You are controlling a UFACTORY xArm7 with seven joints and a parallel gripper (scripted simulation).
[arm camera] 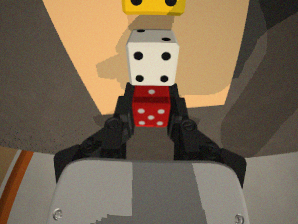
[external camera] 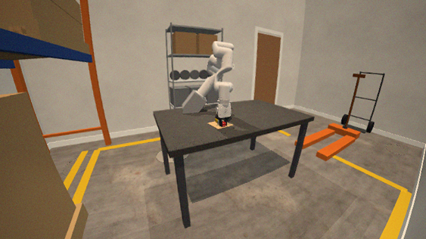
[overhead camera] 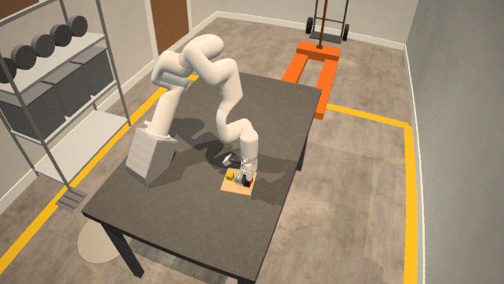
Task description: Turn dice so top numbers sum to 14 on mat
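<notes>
The red die lies 10 mm below my hand. Also, from my hand: mat (50 mm behind, 20 mm below); then yellow die (90 mm behind, 10 mm below); then white die (50 mm behind, 10 mm below).
</notes>
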